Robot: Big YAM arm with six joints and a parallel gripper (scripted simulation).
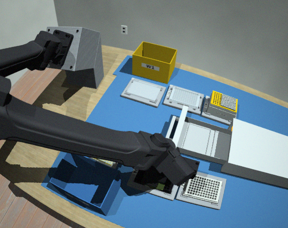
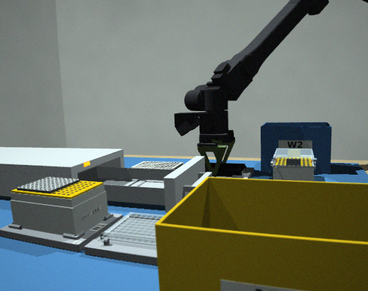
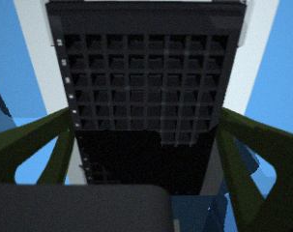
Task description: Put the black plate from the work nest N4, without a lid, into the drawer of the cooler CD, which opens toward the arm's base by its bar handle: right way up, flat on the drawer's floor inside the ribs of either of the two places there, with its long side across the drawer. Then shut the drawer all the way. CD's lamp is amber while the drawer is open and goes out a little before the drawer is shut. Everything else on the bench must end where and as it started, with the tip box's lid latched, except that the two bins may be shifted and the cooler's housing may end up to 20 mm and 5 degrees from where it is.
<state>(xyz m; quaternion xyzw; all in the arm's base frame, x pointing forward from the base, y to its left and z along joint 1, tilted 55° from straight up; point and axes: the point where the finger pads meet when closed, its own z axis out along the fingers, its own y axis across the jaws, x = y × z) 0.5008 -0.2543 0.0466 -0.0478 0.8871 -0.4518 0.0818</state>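
Right now the black plate is right at my hand. From my hand the other things lie so: white plate: 17 cm ahead, 1 cm to the left; then work nest N4: 2 cm below; then blue bin W2: 19 cm behind, 13 cm to the right, 2 cm above.
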